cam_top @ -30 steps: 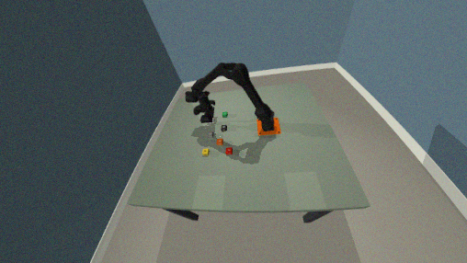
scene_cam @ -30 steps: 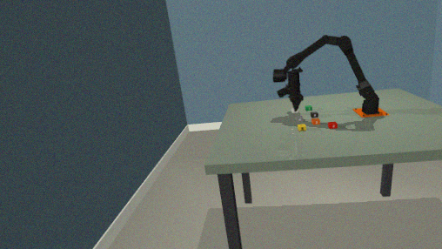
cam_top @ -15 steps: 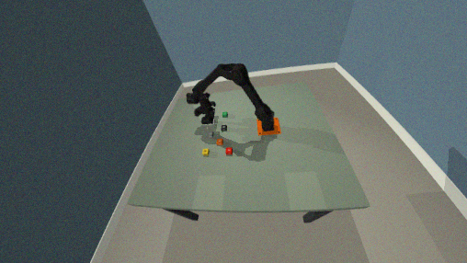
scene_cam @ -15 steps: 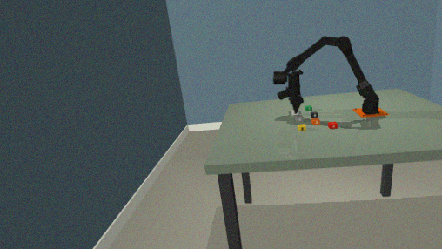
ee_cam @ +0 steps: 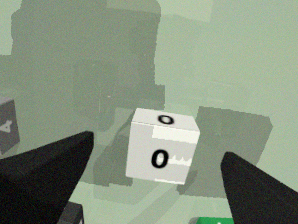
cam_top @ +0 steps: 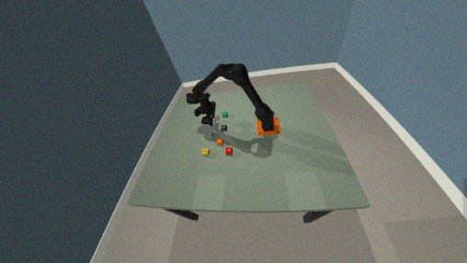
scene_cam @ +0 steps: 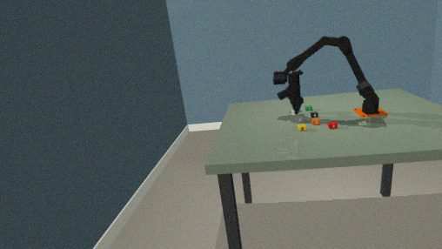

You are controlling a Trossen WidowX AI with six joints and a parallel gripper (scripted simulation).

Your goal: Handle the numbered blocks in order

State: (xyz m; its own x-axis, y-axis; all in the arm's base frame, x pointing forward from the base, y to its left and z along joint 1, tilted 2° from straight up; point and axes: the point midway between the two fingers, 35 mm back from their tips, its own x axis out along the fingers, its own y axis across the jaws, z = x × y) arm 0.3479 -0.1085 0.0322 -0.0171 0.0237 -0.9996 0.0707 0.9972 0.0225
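My gripper tip is right at the white block. Also, from my gripper tip: green block: 8 cm behind, 5 cm to the right; then black block: 8 cm behind, 7 cm to the left; then grey block: 11 cm to the left.
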